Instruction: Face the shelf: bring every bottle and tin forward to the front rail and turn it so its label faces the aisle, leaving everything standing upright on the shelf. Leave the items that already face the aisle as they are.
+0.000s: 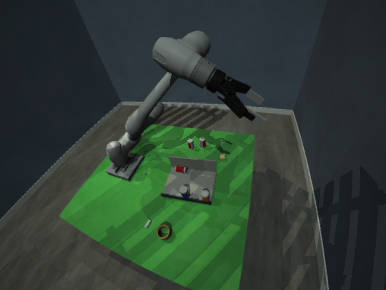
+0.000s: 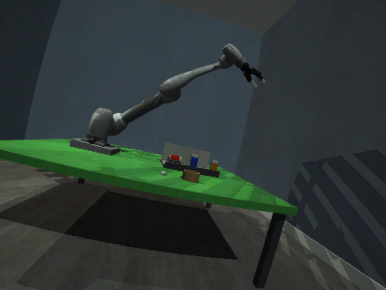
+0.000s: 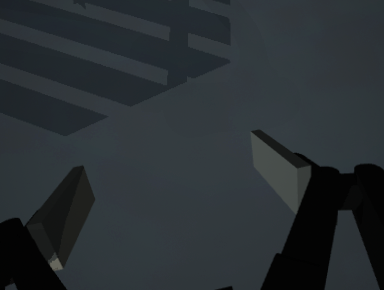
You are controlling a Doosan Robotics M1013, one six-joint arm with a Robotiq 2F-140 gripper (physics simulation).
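Places are measured from the arm's base along level axes (x ahead, y left, z up), in metres.
Pixels of known places: gripper, fingertip midpoint: (image 1: 262, 111) (image 2: 260, 84) (image 3: 171, 165); arm's base, origin of the base link: (image 1: 122, 163) (image 2: 95, 143).
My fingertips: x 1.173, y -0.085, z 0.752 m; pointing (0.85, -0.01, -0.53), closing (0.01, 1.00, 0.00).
Observation:
Ahead of a thing's pixels: the offset from my fingertips to its middle. Level surfaces: height alone.
The shelf {dz -0.777 m} (image 1: 192, 181) (image 2: 192, 168) is a grey board with a back wall and a dark front rail. A red tin {dx -0.536, dy +0.165, dz -0.749 m} (image 1: 181, 169) (image 2: 175, 157) with a pale end lies on its side near the back wall. A blue item {dx -0.416, dy -0.053, dz -0.723 m} (image 1: 184, 192) (image 2: 194, 160) with a pale top stands upright at the front rail, left of the rail's middle or near it. An orange item {dx -0.255, dy -0.040, dz -0.729 m} (image 1: 205, 195) (image 2: 214, 165) with a pale top stands upright at the right front. My gripper (image 1: 259, 107) (image 2: 259, 83) (image 3: 171, 165) is open and empty, high above and away from the shelf. Label directions are too small to tell.
Two red-and-white tins {dx -0.555, dy +0.482, dz -0.749 m} (image 1: 190, 144) {dx -0.438, dy +0.526, dz -0.748 m} (image 1: 202, 142) stand behind the shelf on the green table {dz -0.798 m} (image 1: 115, 200) (image 2: 125, 172). A yellowish block {dx -0.211, dy +0.390, dz -0.778 m} (image 1: 222, 157) lies behind right. A brown ring {dx -0.470, dy -0.365, dz -0.772 m} (image 1: 158, 234) (image 2: 191, 176) and a small white piece {dx -0.625, dy -0.348, dz -0.791 m} (image 1: 148, 223) (image 2: 163, 173) lie in front.

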